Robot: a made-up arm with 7 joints. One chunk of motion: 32 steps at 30 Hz.
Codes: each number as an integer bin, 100 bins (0 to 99) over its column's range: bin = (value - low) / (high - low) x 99, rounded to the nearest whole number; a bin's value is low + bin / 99 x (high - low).
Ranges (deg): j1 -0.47..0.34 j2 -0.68..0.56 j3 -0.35..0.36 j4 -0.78..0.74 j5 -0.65..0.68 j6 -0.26..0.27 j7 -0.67..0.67
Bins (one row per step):
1: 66 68 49 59 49 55 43
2: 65 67 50 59 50 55 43
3: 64 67 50 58 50 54 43
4: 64 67 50 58 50 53 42
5: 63 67 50 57 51 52 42
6: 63 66 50 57 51 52 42
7: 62 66 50 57 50 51 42
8: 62 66 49 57 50 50 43
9: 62 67 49 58 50 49 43
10: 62 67 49 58 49 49 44
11: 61 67 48 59 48 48 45
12: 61 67 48 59 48 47 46
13: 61 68 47 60 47 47 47
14: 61 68 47 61 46 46 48
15: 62 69 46 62 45 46 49
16: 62 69 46 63 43 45 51
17: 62 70 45 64 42 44 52
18: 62 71 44 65 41 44 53
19: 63 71 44 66 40 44 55
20: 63 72 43 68 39 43 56
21: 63 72 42 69 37 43 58
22: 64 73 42 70 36 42 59
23: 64 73 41 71 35 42 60
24: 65 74 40 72 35 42 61
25: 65 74 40 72 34 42 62
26: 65 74 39 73 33 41 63
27: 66 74 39 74 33 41 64
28: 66 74 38 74 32 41 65
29: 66 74 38 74 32 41 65
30: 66 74 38 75 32 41 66
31: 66 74 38 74 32 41 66
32: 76 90 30 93 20 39 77
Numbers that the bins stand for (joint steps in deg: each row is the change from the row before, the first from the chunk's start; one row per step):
1: 0.070 0.172 0.001 0.126 0.008 0.034 -0.088
2: 0.062 0.159 0.009 0.126 0.022 0.034 -0.088
3: 0.054 0.159 0.009 0.111 0.022 0.029 -0.088
4: 0.054 0.159 0.009 0.111 0.022 0.024 -0.102
5: 0.045 0.159 0.009 0.095 0.035 0.018 -0.102
6: 0.045 0.147 0.009 0.095 0.035 0.018 -0.102
7: 0.037 0.147 0.009 0.095 0.022 0.013 -0.102
8: 0.037 0.147 0.001 0.095 0.022 0.008 -0.088
9: 0.037 0.159 0.001 0.111 0.022 0.002 -0.088
10: 0.037 0.159 0.001 0.111 0.008 0.002 -0.074
11: 0.029 0.159 -0.006 0.126 -0.005 -0.003 -0.061
12: 0.029 0.159 -0.006 0.126 -0.005 -0.008 -0.047
13: 0.029 0.172 -0.013 0.141 -0.019 -0.008 -0.034
14: 0.029 0.172 -0.013 0.157 -0.032 -0.014 -0.020
15: 0.037 0.184 -0.020 0.172 -0.045 -0.014 -0.007
16: 0.037 0.184 -0.020 0.187 -0.072 -0.019 0.020
17: 0.037 0.197 -0.027 0.203 -0.086 -0.024 0.034
18: 0.037 0.209 -0.034 0.218 -0.099 -0.024 0.047
19: 0.045 0.209 -0.034 0.233 -0.113 -0.024 0.074
20: 0.045 0.222 -0.042 0.264 -0.126 -0.030 0.088
21: 0.045 0.222 -0.049 0.279 -0.153 -0.030 0.115
22: 0.054 0.234 -0.049 0.295 -0.166 -0.035 0.129
23: 0.054 0.234 -0.056 0.310 -0.180 -0.035 0.142
24: 0.062 0.247 -0.063 0.325 -0.180 -0.035 0.156
25: 0.062 0.247 -0.063 0.325 -0.193 -0.035 0.169
26: 0.062 0.247 -0.070 0.341 -0.207 -0.041 0.183
27: 0.070 0.247 -0.070 0.356 -0.207 -0.041 0.196
28: 0.070 0.247 -0.077 0.356 -0.220 -0.041 0.210
29: 0.070 0.247 -0.077 0.356 -0.220 -0.041 0.210
30: 0.070 0.247 -0.077 0.372 -0.220 -0.041 0.223
31: 0.070 0.247 -0.077 0.356 -0.220 -0.041 0.223
32: 0.152 0.447 -0.135 0.648 -0.381 -0.051 0.372

